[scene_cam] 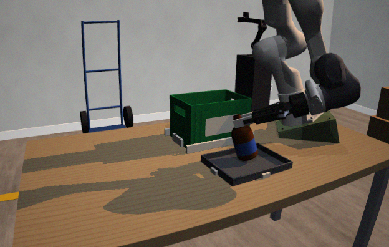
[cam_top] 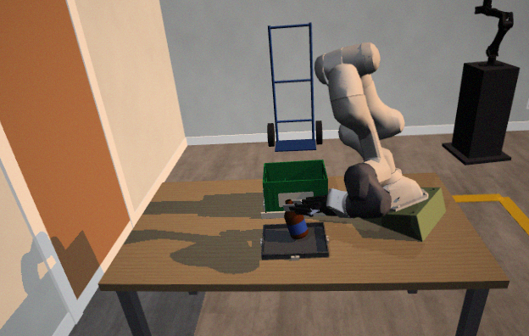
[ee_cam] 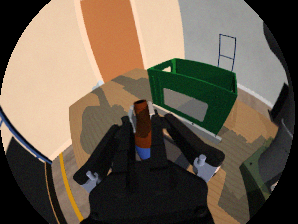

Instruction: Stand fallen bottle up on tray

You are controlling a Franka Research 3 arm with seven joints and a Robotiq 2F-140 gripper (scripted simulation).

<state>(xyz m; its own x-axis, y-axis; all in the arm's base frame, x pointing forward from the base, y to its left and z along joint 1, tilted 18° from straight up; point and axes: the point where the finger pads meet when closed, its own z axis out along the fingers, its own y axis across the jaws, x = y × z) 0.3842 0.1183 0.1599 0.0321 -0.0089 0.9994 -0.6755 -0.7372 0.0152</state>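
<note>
My hand is 60 mm above the bottle. Also, from my hand: green crate: 40 mm behind, 230 mm to the right, 60 mm below; then tray: 10 mm ahead, 40 mm to the left, 140 mm below.
</note>
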